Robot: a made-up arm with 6 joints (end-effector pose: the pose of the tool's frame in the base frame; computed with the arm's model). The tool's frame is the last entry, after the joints.
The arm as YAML. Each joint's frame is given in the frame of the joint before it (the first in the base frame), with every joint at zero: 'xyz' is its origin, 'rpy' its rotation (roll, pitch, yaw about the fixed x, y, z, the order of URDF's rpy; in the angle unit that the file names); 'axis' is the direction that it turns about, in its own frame. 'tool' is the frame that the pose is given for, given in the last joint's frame.
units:
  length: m
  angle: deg
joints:
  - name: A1
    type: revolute
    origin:
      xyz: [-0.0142, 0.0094, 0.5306]
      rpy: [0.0, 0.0, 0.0]
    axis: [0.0, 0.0, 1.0]
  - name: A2
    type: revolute
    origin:
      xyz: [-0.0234, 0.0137, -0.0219]
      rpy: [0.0, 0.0, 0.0]
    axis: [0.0, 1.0, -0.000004]
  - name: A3
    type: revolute
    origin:
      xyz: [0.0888, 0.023, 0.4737]
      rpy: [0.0, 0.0, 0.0]
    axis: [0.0, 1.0, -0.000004]
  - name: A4
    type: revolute
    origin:
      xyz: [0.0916, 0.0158, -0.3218]
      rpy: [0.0, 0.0, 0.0]
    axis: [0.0, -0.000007, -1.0]
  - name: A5
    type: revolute
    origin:
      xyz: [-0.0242, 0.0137, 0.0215]
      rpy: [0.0, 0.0, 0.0]
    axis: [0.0, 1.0, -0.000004]
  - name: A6
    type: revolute
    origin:
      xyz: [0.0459, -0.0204, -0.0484]
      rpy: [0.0, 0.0, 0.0]
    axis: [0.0, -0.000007, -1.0]
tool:
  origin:
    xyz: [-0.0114, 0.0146, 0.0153]
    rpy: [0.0, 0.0, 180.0]
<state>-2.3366 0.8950 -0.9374 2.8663 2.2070 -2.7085</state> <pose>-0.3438 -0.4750 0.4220 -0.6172 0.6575 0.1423 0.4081</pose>
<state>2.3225 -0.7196 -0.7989 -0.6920 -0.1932 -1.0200</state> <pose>-0.0954 0.0207 1.0105 0.6915 0.2647 0.3279 0.5868</pose>
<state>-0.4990 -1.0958 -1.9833 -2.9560 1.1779 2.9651</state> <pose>-0.4284 0.3096 1.1796 0.8221 -0.2088 0.5288 0.0315</pose>
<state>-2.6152 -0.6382 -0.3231 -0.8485 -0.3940 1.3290</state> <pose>-0.0420 -0.1094 0.8580 -0.3882 0.4348 0.0865 0.8079</pose>
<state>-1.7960 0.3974 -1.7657 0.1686 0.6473 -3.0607</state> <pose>-0.1213 -0.5947 0.9253 -0.2192 -0.2838 -0.7787 0.5148</pose>
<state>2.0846 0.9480 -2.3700 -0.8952 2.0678 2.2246</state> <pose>-0.3714 0.6772 0.7060 -0.5133 0.0037 0.8476 0.1346</pose>
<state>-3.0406 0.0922 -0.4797 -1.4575 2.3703 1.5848</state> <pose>-0.3167 0.0161 0.7061 0.9010 0.0727 -0.1824 0.3869</pose>
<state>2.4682 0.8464 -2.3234 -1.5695 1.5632 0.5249</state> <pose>-0.5899 0.4744 0.8034 0.7015 -0.0828 -0.3691 0.6040</pose>
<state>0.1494 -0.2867 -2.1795 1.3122 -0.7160 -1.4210</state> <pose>0.0362 0.0465 1.2777 -0.9155 0.0937 0.2650 0.2879</pose>
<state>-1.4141 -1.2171 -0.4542 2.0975 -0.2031 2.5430</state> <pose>-0.0138 0.1356 0.8463 -0.0289 -0.7056 -0.7079 0.0158</pose>
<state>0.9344 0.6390 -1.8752 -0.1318 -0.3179 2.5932</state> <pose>0.3479 0.5759 0.8650 0.1056 -0.6923 0.5240 0.4848</pose>
